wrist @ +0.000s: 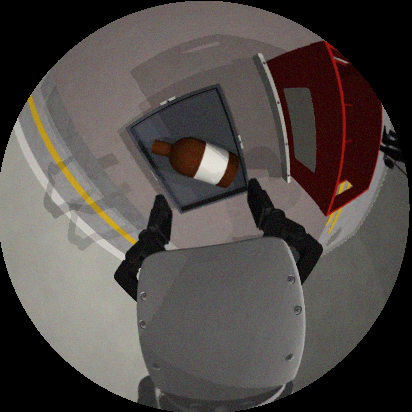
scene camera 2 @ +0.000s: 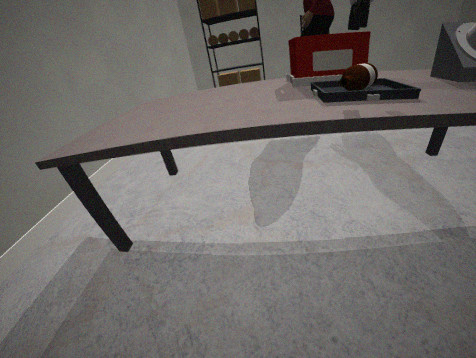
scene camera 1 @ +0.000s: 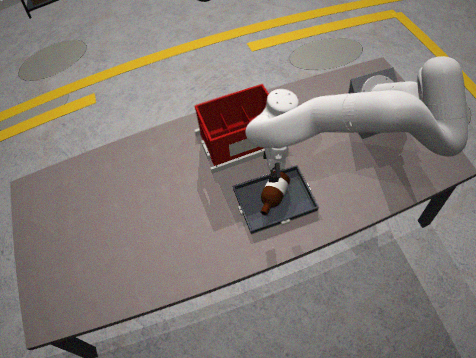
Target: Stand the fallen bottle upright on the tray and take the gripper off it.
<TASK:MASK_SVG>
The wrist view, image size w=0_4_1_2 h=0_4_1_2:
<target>gripper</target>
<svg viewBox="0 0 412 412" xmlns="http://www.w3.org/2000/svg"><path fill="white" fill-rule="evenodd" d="M256 178L248 180L247 203L256 227L263 231L262 236L219 244L166 250L164 244L168 244L170 240L172 210L164 195L157 194L150 210L146 229L139 232L138 240L126 251L125 259L121 261L114 272L116 282L136 301L139 343L149 376L155 387L164 391L168 401L184 412L215 412L218 408L227 408L227 412L247 409L242 407L245 403L255 403L254 406L249 408L269 403L281 393L285 383L295 377L300 363L305 335L305 310L301 285L316 264L323 248L316 239L305 232L302 225L285 217L285 213L281 209L274 208L265 189L261 188ZM189 407L193 405L202 406L201 409L191 409ZM288 245L294 246L299 253L299 259L296 263Z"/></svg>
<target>brown bottle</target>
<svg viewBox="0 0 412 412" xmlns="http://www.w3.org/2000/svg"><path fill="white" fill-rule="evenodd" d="M153 141L151 152L168 157L171 167L180 174L223 188L227 187L236 175L239 164L238 155L217 145L191 136L179 138L173 144L157 139Z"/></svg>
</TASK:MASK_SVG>
